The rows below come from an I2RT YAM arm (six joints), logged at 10 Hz.
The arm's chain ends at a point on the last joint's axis. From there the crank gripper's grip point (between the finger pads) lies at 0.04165 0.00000 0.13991 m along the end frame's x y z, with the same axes.
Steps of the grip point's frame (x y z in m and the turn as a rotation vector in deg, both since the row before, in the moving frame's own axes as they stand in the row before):
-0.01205, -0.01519, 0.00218, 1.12, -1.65, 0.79
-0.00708, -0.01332, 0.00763, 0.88, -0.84, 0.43
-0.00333, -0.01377, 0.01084, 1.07, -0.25, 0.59
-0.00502, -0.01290, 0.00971, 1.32, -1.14, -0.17
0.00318, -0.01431, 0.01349, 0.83, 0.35, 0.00
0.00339, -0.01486, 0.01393, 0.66, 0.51, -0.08
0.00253, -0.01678, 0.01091, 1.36, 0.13, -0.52
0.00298, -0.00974, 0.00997, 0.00, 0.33, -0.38
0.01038, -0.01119, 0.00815, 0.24, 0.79, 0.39
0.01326, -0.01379, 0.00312, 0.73, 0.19, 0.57
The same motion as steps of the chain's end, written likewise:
-0.00802, -0.01299, 0.00106, 1.12, -1.65, 0.79
-0.00503, -0.01147, 0.00705, 0.88, -0.84, 0.43
-0.00273, -0.01158, 0.01068, 1.07, -0.25, 0.59
-0.00222, -0.00955, 0.00895, 1.32, -1.14, -0.17
0.00233, -0.01229, 0.01376, 0.83, 0.35, 0.00
0.00215, -0.01319, 0.01432, 0.66, 0.51, -0.08
0.00223, -0.01308, 0.01105, 1.36, 0.13, -0.52
0.00218, -0.00946, 0.01021, 0.00, 0.33, -0.38
0.00845, -0.01090, 0.00874, 0.24, 0.79, 0.39
0.01279, -0.01243, 0.00327, 0.73, 0.19, 0.57

